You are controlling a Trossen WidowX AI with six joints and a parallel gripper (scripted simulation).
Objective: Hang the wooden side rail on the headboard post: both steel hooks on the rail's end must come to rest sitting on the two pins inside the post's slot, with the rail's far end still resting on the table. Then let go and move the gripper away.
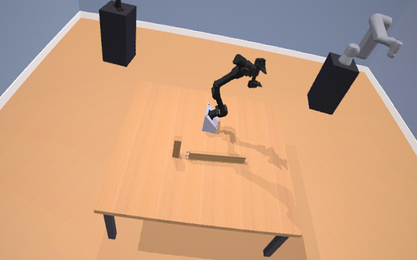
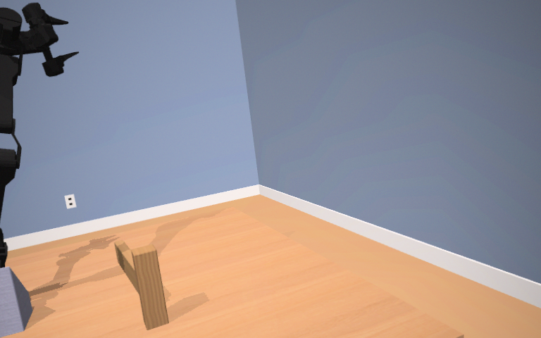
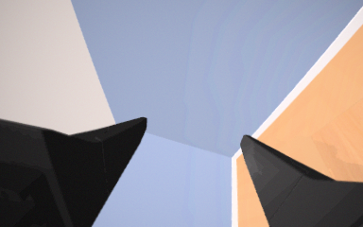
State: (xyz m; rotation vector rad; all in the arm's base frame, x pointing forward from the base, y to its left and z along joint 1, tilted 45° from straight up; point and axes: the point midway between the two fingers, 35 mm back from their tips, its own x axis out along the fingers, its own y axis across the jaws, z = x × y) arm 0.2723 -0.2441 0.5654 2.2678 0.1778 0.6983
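Now: gripper tip 10 cm short of the headboard post, 41 cm to the left of it and 63 cm above it.
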